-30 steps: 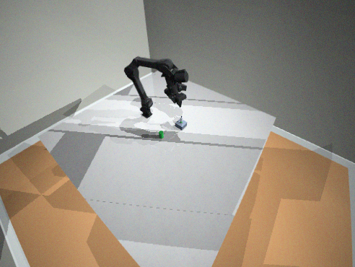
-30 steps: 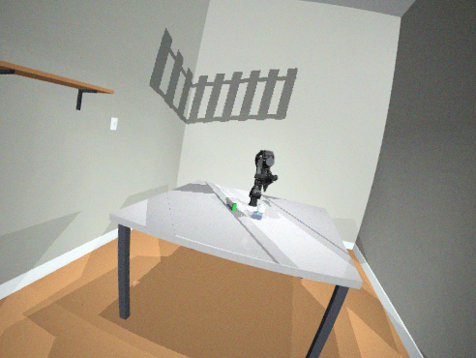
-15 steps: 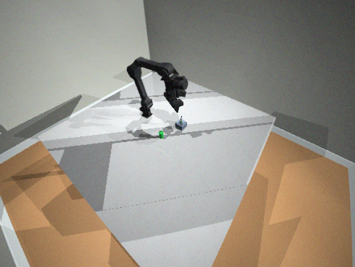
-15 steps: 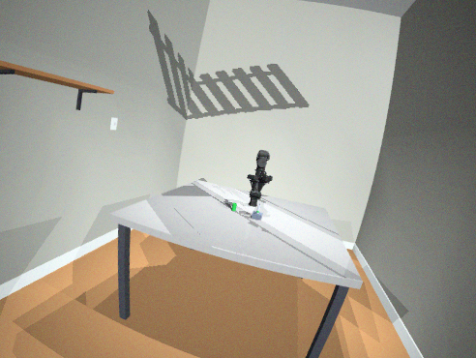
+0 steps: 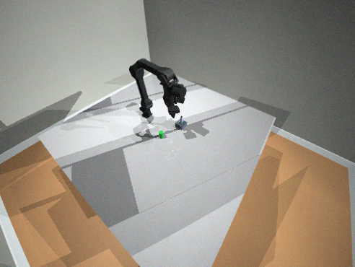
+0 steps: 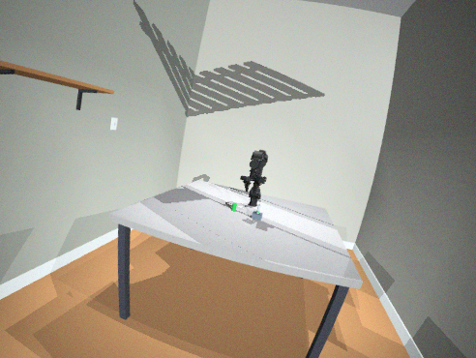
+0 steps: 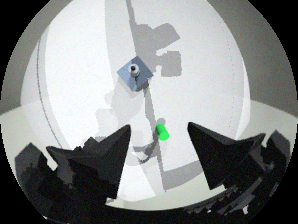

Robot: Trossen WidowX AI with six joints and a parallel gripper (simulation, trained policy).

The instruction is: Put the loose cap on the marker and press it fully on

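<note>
The green cap is 20 mm behind my gripper tip, 90 mm to the right of it and 130 mm below it. The rest, counted from my gripper tip: blue-grey holder block 20 mm ahead, 80 mm to the left, 140 mm below.
</note>
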